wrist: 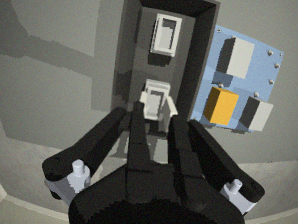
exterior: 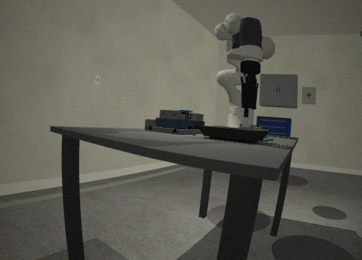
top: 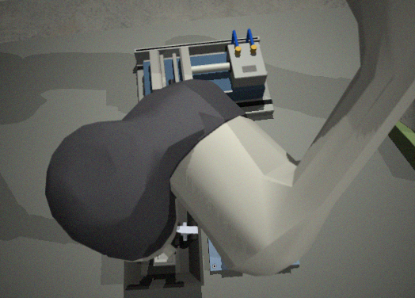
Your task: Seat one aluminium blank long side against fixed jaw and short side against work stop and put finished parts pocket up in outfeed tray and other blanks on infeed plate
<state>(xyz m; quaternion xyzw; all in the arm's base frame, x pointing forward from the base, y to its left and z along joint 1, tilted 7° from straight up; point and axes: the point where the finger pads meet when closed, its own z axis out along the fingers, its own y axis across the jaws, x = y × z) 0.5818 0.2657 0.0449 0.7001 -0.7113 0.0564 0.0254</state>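
My gripper is now 13 cm past the brass blank, 1 cm to the left of it and 6 cm above it. Round my hand: work stop 3 cm behind, 31 cm to the right, 1 cm above; moving jaw 6 cm behind, 36 cm to the right, 1 cm below; fixed jaw 36 cm to the right, 1 cm below.
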